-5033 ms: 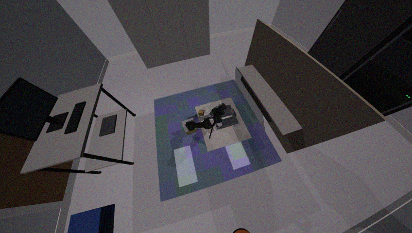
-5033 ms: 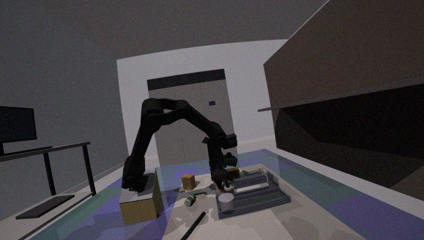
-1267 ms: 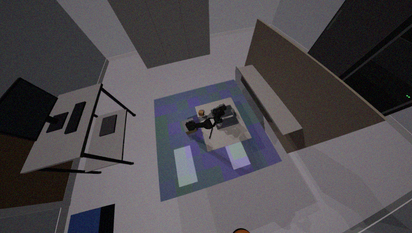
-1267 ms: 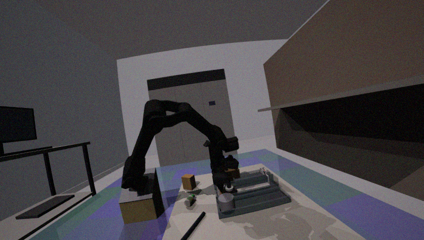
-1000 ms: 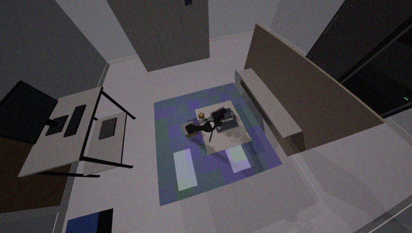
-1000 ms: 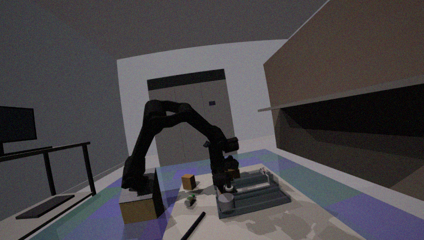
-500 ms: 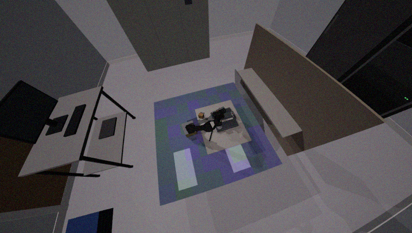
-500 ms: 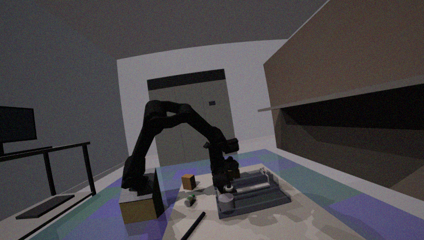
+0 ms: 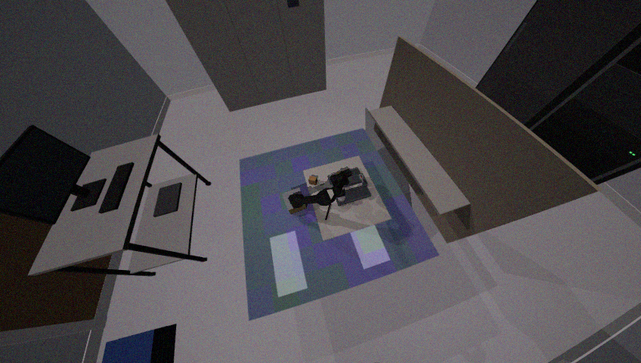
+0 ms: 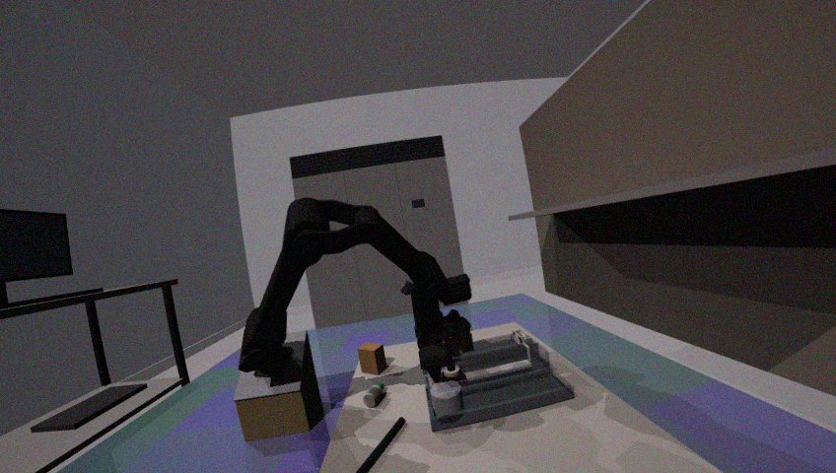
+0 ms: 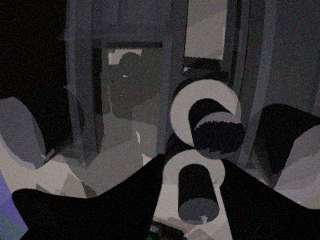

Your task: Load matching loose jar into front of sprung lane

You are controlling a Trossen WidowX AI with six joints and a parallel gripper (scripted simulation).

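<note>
Right now the dark grey lane rack is 140 mm ahead of my gripper tip, 30 mm to the left of it and 20 mm below it. Also, from my gripper tip: brown box: 170 mm behind, 140 mm to the left; then black rod: 140 mm to the right, 110 mm behind, 30 mm below.
</note>
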